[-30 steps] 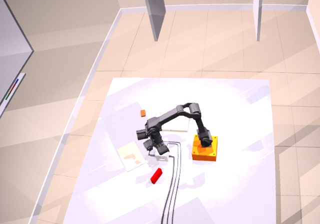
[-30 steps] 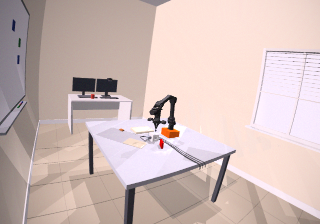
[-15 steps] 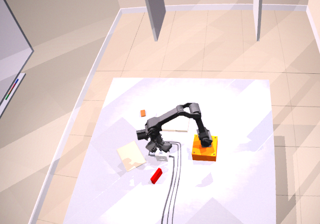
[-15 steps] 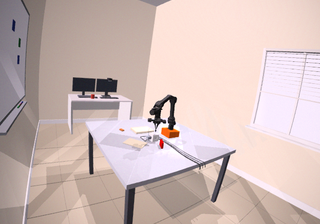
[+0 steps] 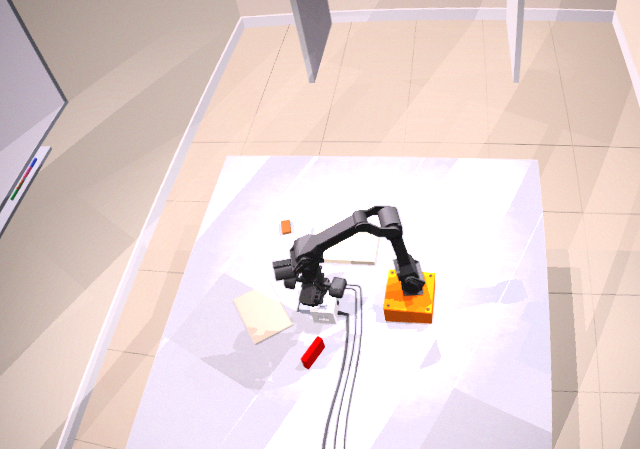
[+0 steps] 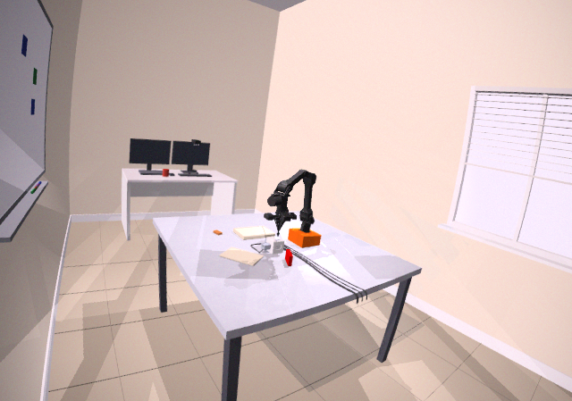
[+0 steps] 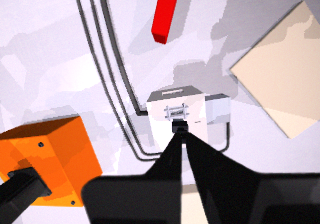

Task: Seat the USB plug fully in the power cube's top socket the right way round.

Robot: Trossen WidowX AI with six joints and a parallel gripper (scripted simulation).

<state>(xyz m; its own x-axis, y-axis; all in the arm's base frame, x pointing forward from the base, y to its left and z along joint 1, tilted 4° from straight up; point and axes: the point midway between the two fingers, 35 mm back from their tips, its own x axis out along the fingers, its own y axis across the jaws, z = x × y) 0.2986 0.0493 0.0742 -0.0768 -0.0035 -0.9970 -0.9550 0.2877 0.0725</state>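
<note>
My gripper tip is 2 cm above the USB plug. The rest, counted from my gripper tip: red block 4 cm ahead, 14 cm to the left, 11 cm below; then book 6 cm behind, 29 cm to the right, 12 cm below; then orange block 16 cm ahead, 40 cm to the right, 13 cm below.
</note>
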